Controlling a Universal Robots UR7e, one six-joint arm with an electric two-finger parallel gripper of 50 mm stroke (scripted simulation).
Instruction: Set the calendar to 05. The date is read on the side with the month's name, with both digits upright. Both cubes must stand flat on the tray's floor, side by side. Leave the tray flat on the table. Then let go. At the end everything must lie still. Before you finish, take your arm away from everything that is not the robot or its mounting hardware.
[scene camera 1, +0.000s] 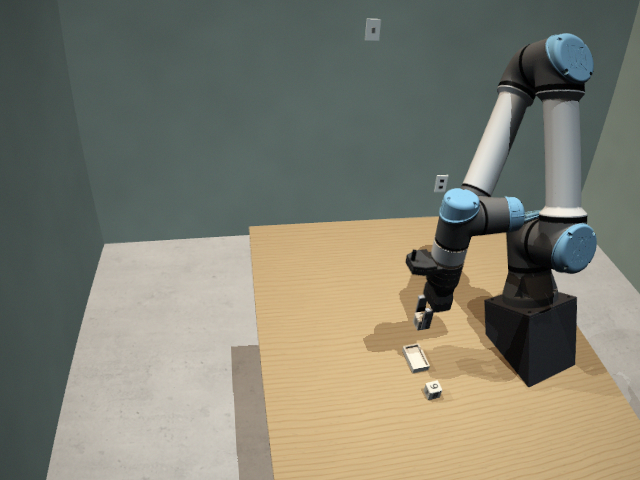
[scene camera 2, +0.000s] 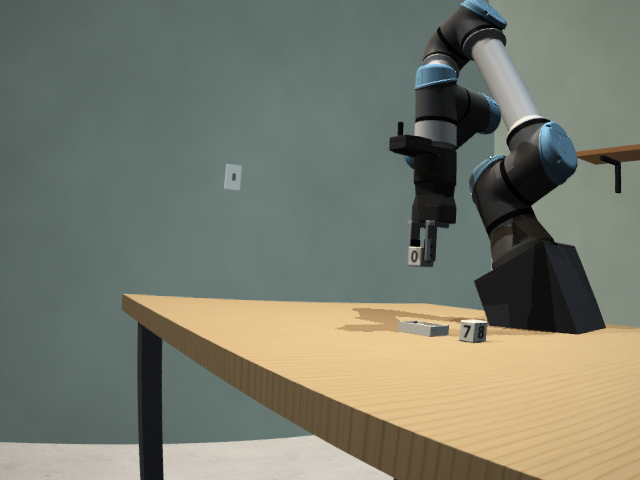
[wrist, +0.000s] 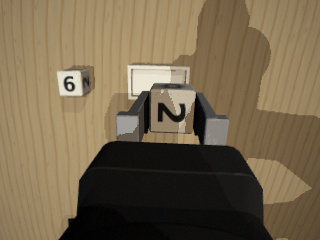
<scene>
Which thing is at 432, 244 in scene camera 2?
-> My gripper.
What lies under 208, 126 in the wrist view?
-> My gripper.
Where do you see my gripper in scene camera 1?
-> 421, 322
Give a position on a white tray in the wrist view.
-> At 141, 78
</scene>
